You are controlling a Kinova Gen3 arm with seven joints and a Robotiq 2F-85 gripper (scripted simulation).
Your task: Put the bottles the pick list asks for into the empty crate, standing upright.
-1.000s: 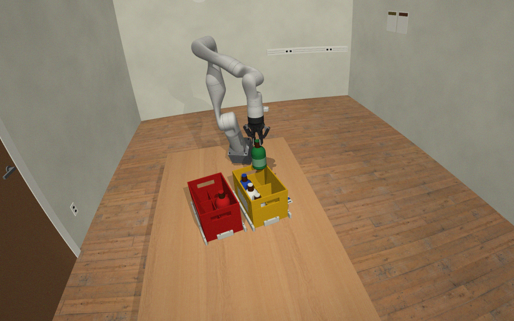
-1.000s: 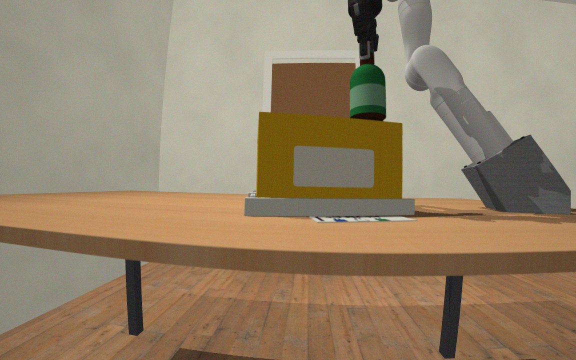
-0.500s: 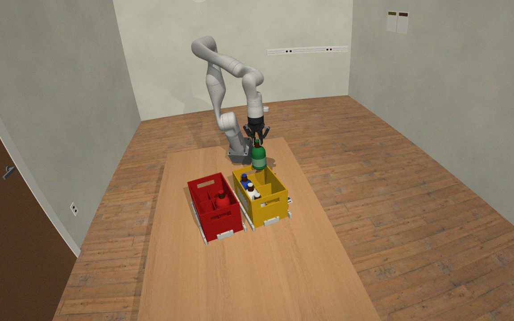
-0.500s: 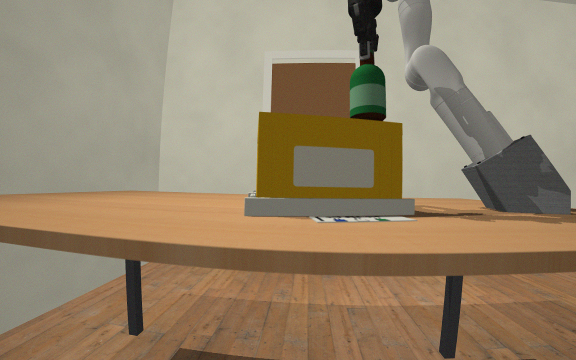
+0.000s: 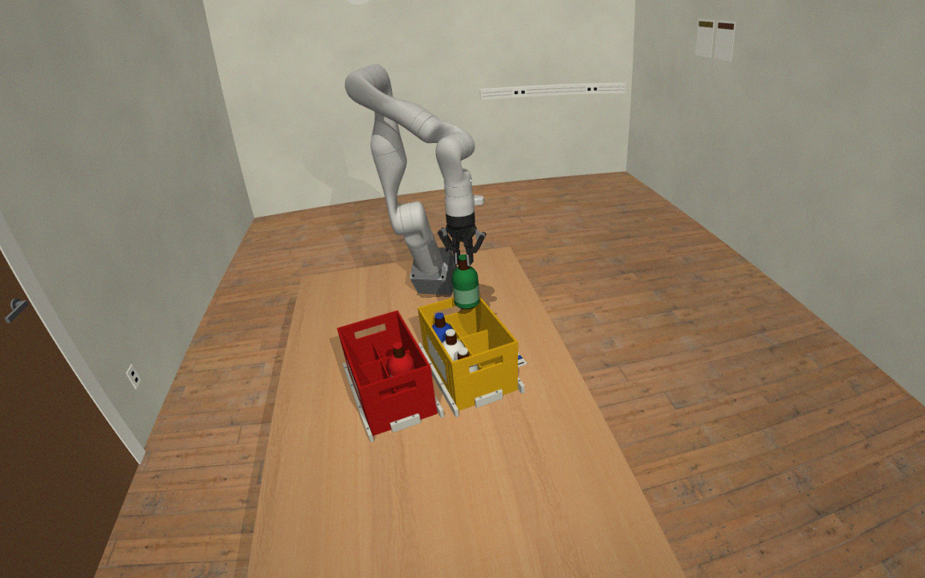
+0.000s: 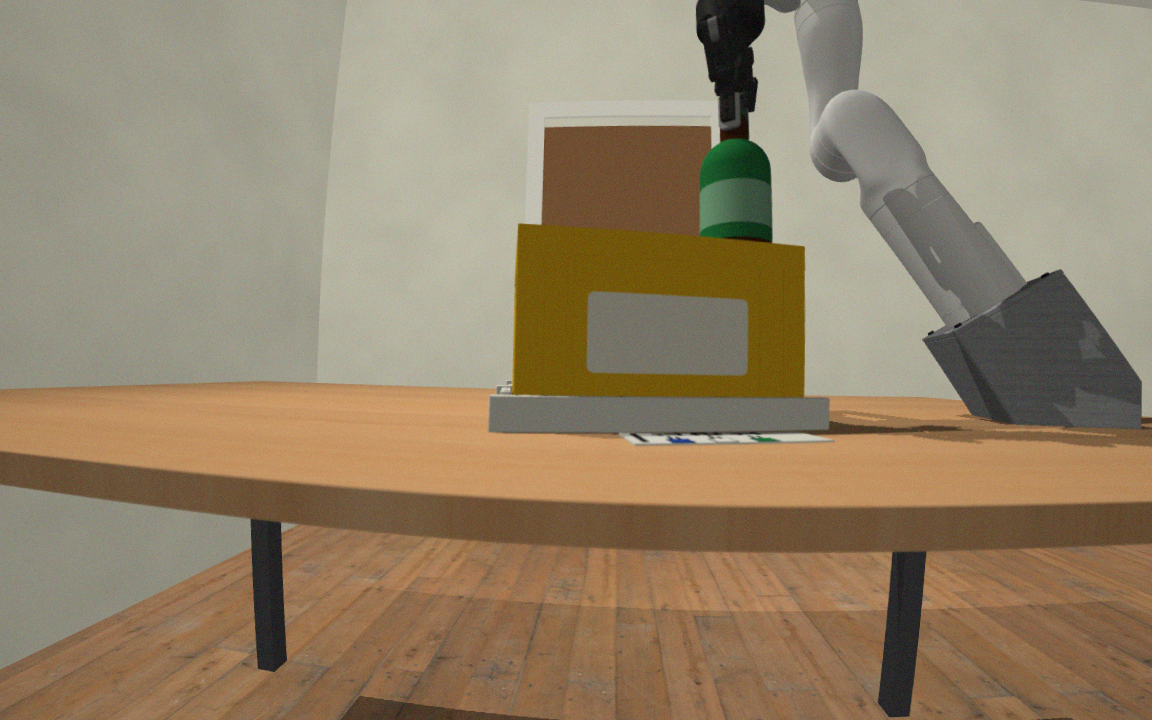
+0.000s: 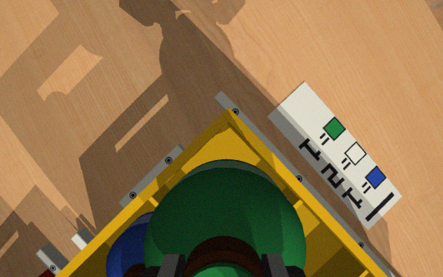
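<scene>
The green bottle is 7 cm below my hand. Round my hand: yellow crate: 9 cm ahead, 3 cm to the right, 24 cm below; red bottle: 10 cm ahead, 22 cm to the right, 24 cm below; blue bottle: 1 cm ahead, 9 cm to the right, 24 cm below.
</scene>
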